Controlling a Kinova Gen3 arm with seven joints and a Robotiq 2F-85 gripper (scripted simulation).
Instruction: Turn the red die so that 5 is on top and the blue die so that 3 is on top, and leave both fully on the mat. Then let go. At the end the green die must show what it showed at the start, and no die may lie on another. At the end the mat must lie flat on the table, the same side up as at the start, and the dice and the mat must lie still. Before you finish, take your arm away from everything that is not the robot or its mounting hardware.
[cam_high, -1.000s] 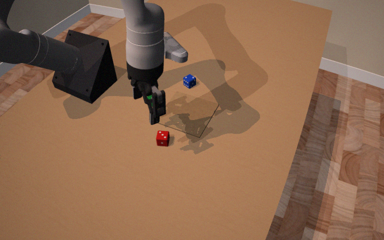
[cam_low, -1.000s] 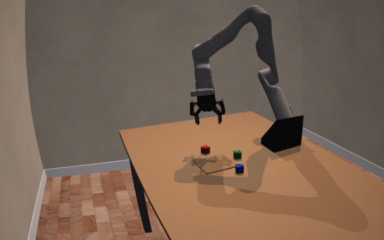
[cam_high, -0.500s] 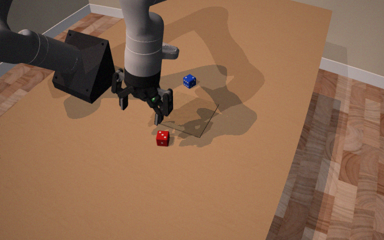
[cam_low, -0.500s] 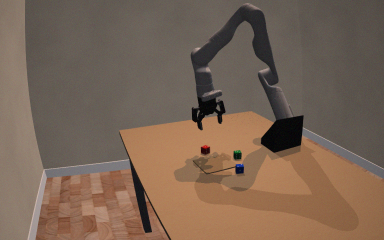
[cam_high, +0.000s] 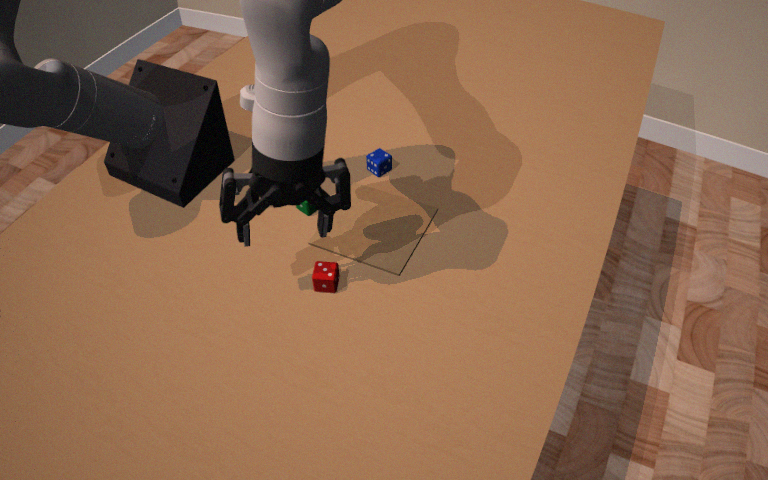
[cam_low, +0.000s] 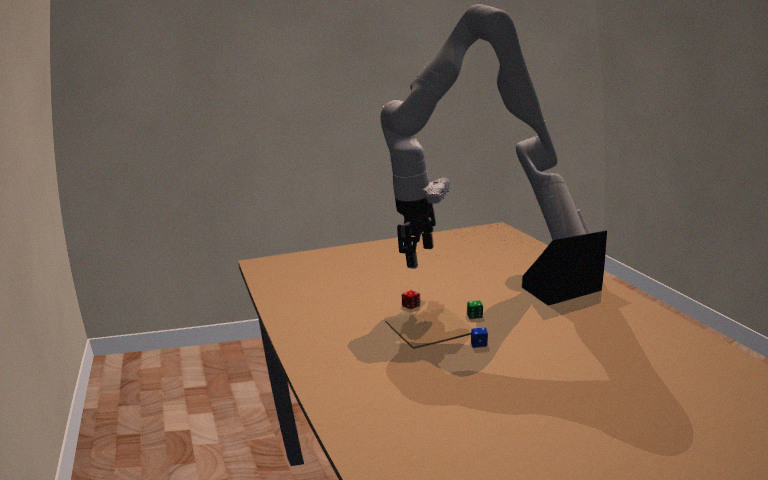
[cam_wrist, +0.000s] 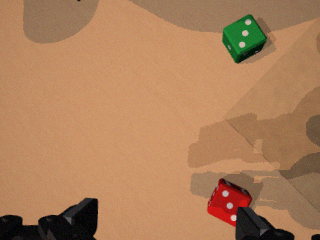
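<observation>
My hand is 3 cm short of the red die, 3 cm to the right of it and 9 cm above it. The rest, counted from my hand: thin tan mat 2 cm ahead, 15 cm to the left, 10 cm below; blue die 5 cm behind, 26 cm to the left, 9 cm below; green die 8 cm behind, 13 cm to the left, 9 cm below.
</observation>
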